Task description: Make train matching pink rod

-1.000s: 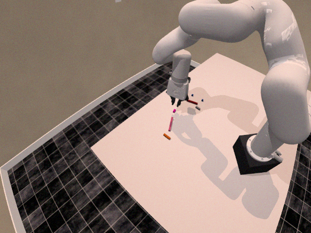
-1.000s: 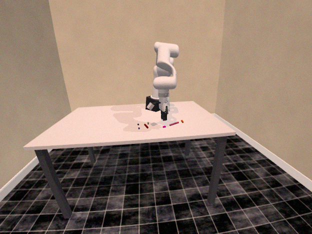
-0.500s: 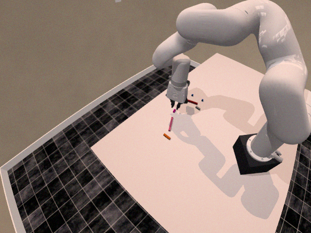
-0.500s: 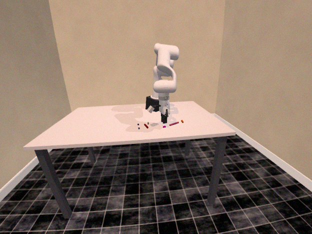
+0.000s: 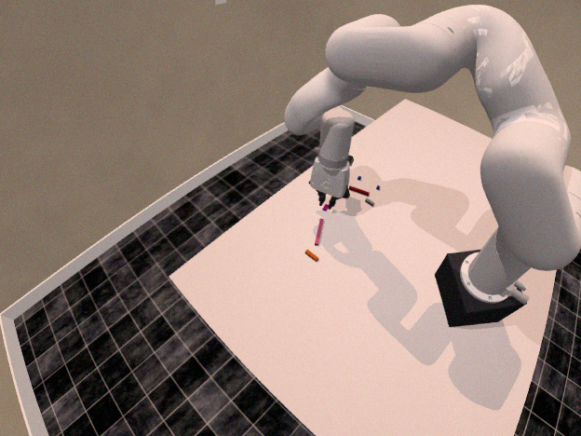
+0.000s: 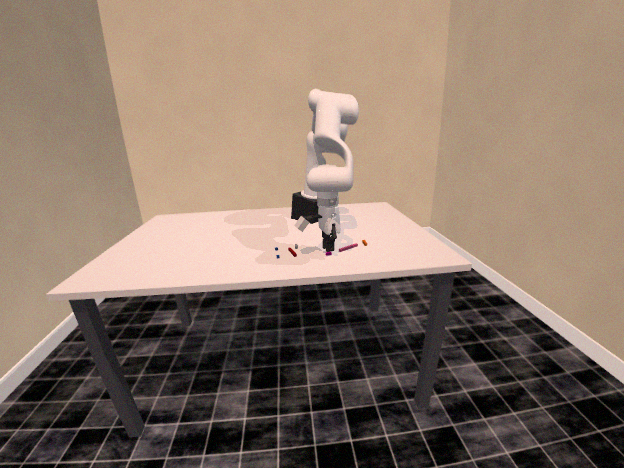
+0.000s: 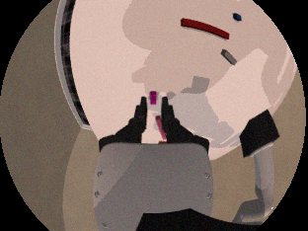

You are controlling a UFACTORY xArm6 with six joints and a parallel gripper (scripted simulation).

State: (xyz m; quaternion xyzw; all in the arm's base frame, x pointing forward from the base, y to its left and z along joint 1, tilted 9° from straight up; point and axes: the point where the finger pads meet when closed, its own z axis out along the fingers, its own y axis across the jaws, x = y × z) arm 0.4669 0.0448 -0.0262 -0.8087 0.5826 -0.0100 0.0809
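My hand is 4 cm above the magenta rod. The rest, counted from my hand: red rod (3 cm behind, 14 cm to the right, 4 cm below); grey rod (8 cm behind, 12 cm to the right, 4 cm below); pink rod (5 cm behind, 8 cm to the left, 4 cm below).
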